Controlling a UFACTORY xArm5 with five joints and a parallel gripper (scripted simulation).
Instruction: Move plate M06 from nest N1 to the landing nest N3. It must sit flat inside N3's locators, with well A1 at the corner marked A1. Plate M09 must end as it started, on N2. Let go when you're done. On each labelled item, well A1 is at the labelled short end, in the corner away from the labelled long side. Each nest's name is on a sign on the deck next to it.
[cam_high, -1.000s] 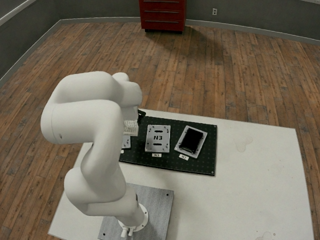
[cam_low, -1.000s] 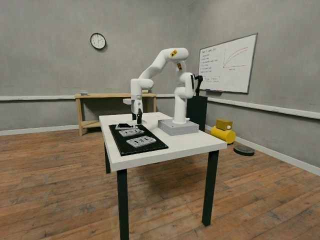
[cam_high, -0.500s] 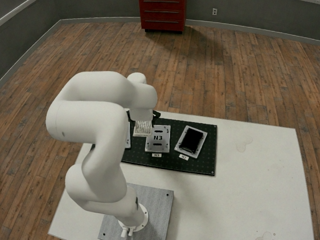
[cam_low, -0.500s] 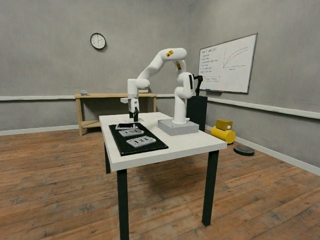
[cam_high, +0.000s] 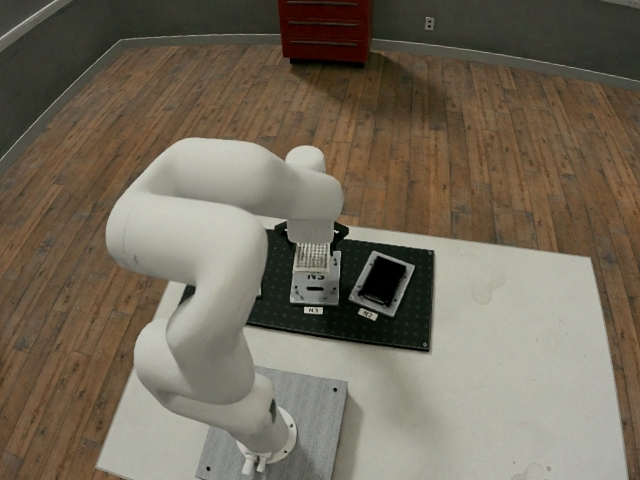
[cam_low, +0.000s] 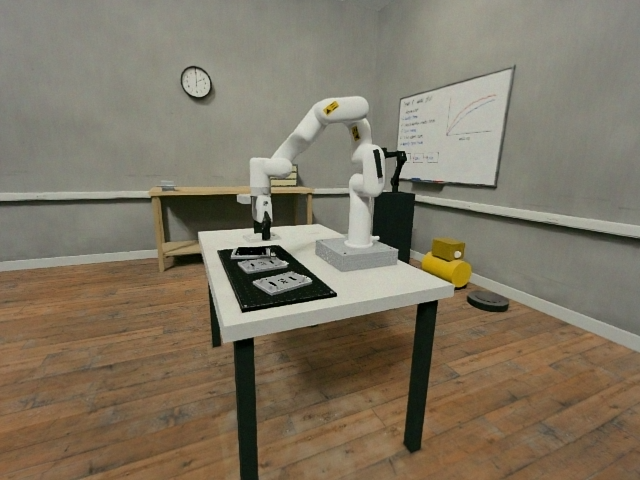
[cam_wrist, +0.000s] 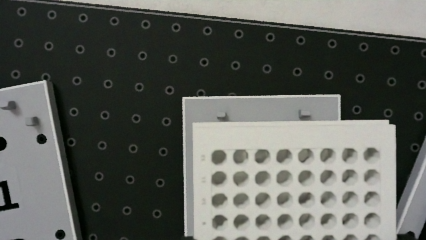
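Right now my hand is 10 mm above the white plate M06. Also, from my hand: nest N1: 210 mm to the left, 130 mm below, 20 mm behind; then nest N3: 130 mm below; then black plate M09: 170 mm to the right, 110 mm below, 10 mm ahead.
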